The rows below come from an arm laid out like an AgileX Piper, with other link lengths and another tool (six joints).
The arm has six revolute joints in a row. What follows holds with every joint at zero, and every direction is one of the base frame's.
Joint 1 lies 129.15 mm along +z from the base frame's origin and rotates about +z.
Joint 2 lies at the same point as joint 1 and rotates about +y.
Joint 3 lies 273.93 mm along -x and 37.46 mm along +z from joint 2 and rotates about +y.
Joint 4 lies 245.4 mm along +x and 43.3 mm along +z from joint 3 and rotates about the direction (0.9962, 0, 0.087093).
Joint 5 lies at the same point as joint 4 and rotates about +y.
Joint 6 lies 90.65 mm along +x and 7.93 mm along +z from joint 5 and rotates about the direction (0.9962, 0, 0.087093).
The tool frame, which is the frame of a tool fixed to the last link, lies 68.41 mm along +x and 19 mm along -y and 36.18 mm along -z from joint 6; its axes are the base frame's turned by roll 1.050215, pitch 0.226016 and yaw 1.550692 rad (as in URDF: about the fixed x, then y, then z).
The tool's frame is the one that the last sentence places.
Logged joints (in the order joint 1, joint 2, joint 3, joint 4, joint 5, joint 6), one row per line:
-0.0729, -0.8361, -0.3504, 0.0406, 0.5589, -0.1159
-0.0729, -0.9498, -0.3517, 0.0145, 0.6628, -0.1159
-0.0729, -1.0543, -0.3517, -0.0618, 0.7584, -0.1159
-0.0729, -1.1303, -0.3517, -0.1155, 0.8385, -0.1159
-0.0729, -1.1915, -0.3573, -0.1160, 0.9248, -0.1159
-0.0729, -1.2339, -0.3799, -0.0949, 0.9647, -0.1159
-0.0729, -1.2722, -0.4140, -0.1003, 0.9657, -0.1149
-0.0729, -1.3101, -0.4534, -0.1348, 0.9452, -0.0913
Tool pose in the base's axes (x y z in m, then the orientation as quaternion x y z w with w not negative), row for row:
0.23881, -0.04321, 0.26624, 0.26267, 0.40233, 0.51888, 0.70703
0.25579, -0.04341, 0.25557, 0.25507, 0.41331, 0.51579, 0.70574
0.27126, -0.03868, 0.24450, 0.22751, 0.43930, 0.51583, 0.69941
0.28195, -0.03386, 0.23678, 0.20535, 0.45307, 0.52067, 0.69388
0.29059, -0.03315, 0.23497, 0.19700, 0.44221, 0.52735, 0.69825
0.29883, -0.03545, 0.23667, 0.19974, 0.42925, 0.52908, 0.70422
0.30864, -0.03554, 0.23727, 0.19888, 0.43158, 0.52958, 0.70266
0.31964, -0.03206, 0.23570, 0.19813, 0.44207, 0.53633, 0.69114
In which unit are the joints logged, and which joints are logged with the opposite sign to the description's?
The joints are logged in radians. Opposite sign: joint 2, joint 5.
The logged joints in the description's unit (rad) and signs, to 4 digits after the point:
-0.0729, 0.8361, -0.3504, 0.0406, -0.5589, -0.1159
-0.0729, 0.9498, -0.3517, 0.0145, -0.6628, -0.1159
-0.0729, 1.0543, -0.3517, -0.0618, -0.7584, -0.1159
-0.0729, 1.1303, -0.3517, -0.1155, -0.8385, -0.1159
-0.0729, 1.1915, -0.3573, -0.1160, -0.9248, -0.1159
-0.0729, 1.2339, -0.3799, -0.0949, -0.9647, -0.1159
-0.0729, 1.2722, -0.4140, -0.1003, -0.9657, -0.1149
-0.0729, 1.3101, -0.4534, -0.1348, -0.9452, -0.0913

